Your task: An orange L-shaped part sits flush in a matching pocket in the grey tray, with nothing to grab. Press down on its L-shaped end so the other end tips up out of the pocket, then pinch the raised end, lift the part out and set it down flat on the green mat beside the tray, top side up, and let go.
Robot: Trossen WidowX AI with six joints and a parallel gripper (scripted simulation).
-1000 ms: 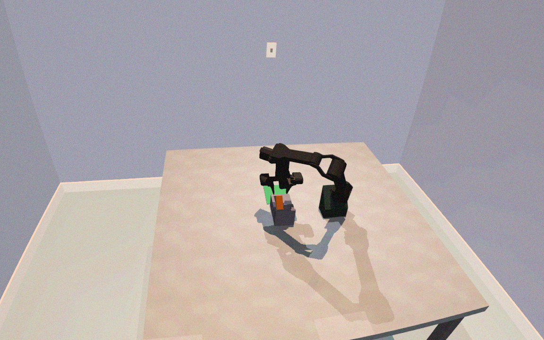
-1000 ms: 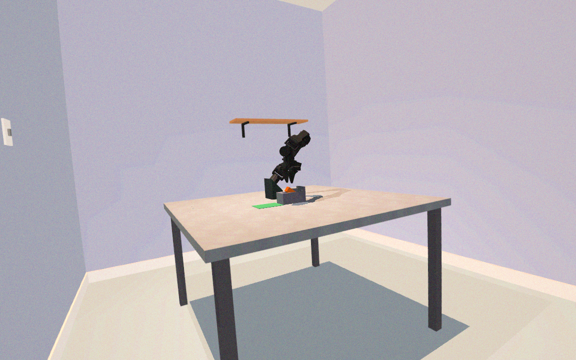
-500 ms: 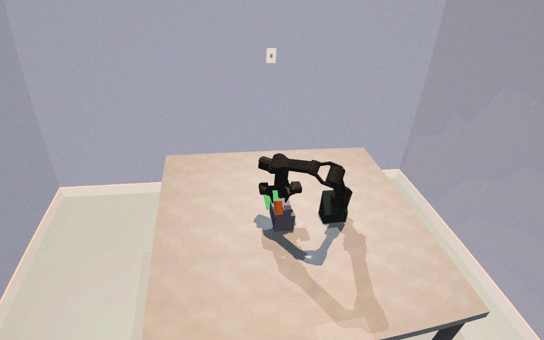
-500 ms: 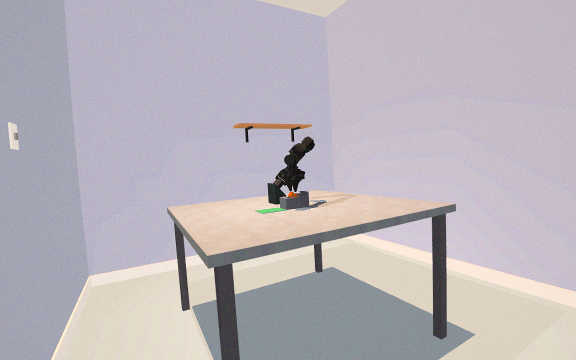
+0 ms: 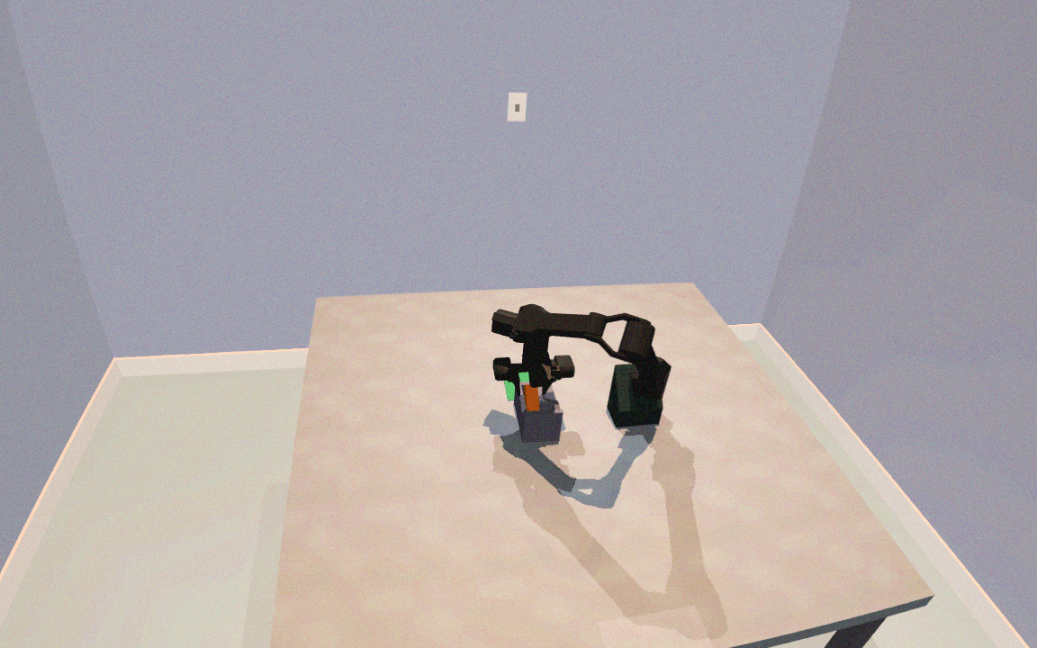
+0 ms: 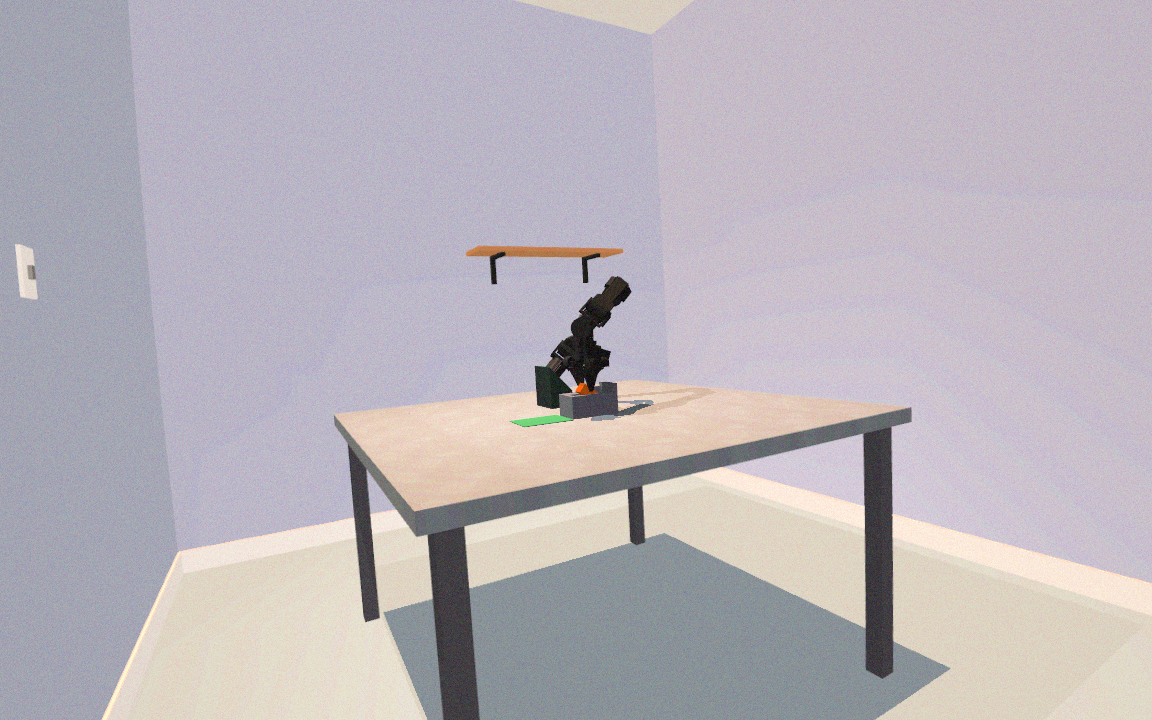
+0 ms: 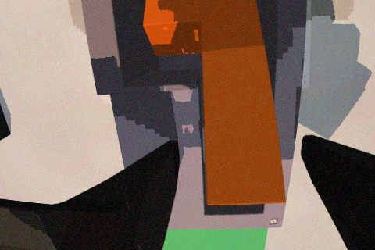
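Right now the orange L-shaped part is 4 cm to the left of my gripper tip, 3 cm below it and 1 cm behind it. Round my gripper tip: green mat (14 cm to the right, 9 cm below, 4 cm behind).
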